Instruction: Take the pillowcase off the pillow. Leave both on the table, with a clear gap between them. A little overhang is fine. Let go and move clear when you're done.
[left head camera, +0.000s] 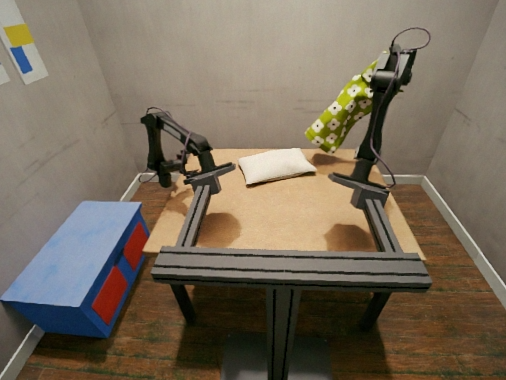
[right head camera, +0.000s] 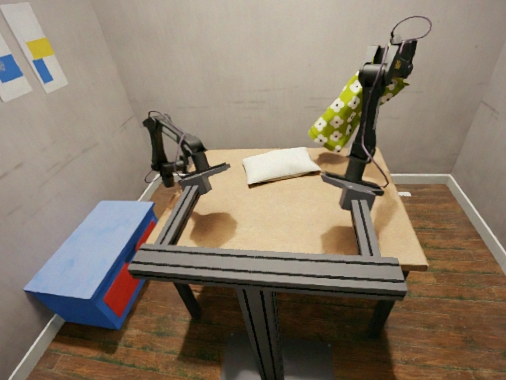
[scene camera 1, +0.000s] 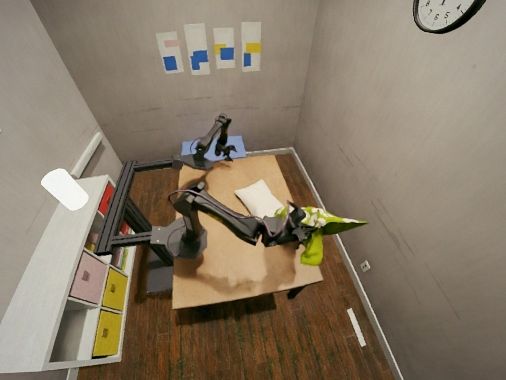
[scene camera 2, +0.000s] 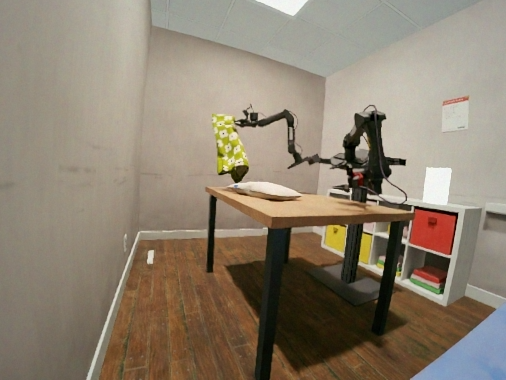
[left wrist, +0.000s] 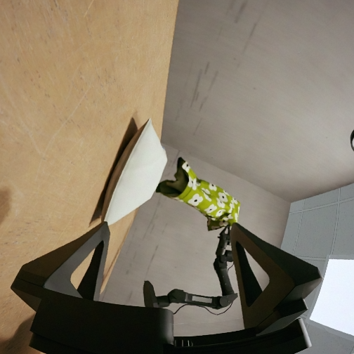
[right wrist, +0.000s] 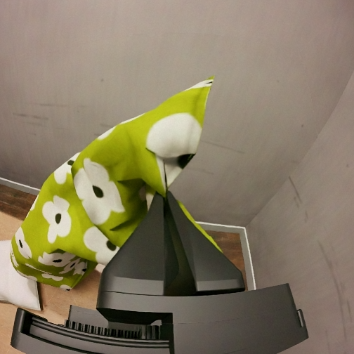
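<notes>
The white pillow (left head camera: 276, 166) (right head camera: 281, 166) (scene camera 1: 259, 198) (scene camera 2: 266, 190) (left wrist: 138, 176) lies bare on the table (left head camera: 280, 215) (right head camera: 280, 215) (scene camera 2: 320, 211), toward its far edge in the head views. The green pillowcase with white flowers (left head camera: 340, 112) (right head camera: 340, 117) (scene camera 2: 229, 145) (left wrist: 207, 199) (right wrist: 90, 200) hangs in the air above the table's far right part, slanting down toward the pillow. My right gripper (right wrist: 161, 196) is shut on the pillowcase near one corner and holds it high. My left gripper (left wrist: 169, 229) is open and empty, off to the left of the pillow in the head views.
A blue cabinet (left head camera: 80, 250) (right head camera: 100, 250) with red fronts stands left of the table in the head views. A white shelf unit (scene camera 1: 37, 260) stands behind the robot's dark frame (left head camera: 290, 267). A grey wall rises beyond the table's far edge.
</notes>
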